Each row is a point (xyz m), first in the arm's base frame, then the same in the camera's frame.
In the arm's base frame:
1: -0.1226 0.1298 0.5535
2: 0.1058 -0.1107 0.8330
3: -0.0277 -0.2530 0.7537
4: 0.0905 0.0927 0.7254
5: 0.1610 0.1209 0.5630
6: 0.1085 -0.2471 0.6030
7: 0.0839 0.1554 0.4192
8: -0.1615 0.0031 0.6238
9: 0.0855 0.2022 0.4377
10: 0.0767 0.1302 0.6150
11: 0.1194 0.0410 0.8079
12: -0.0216 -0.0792 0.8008
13: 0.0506 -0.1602 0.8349
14: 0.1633 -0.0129 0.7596
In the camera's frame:
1: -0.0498 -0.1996 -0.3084
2: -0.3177 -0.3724 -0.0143
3: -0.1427 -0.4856 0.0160
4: -0.2852 -0.1998 -0.1637
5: -0.1987 -0.0492 -0.1191
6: -0.0921 -0.3175 0.1185
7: -0.0542 0.0104 -0.1772
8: -0.0481 -0.3365 -0.2471
9: -0.0842 0.0280 -0.2136
10: -0.2007 -0.1218 -0.1872
11: -0.3506 -0.2614 -0.1164
12: -0.2367 -0.4077 -0.1165
13: -0.2761 -0.4338 -0.0131
14: -0.3175 -0.2400 -0.0414

